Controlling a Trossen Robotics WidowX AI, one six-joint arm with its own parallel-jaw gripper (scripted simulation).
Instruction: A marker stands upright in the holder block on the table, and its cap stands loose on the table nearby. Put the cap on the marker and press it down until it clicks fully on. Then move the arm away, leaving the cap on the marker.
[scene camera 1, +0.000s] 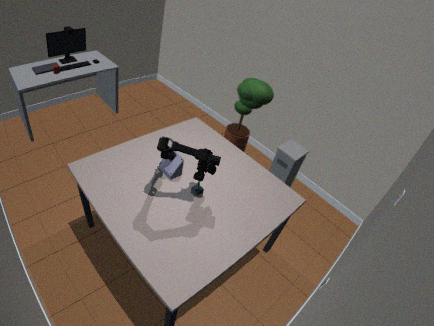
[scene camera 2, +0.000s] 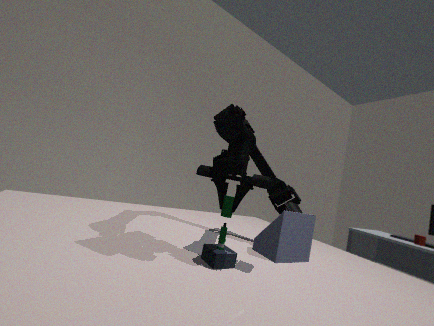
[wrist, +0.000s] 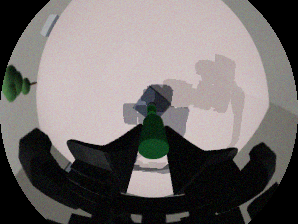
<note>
My gripper (scene camera 2: 226, 211) carries a green cap (wrist: 153, 145).
My gripper shows as well in the wrist view (wrist: 153, 128).
</note>
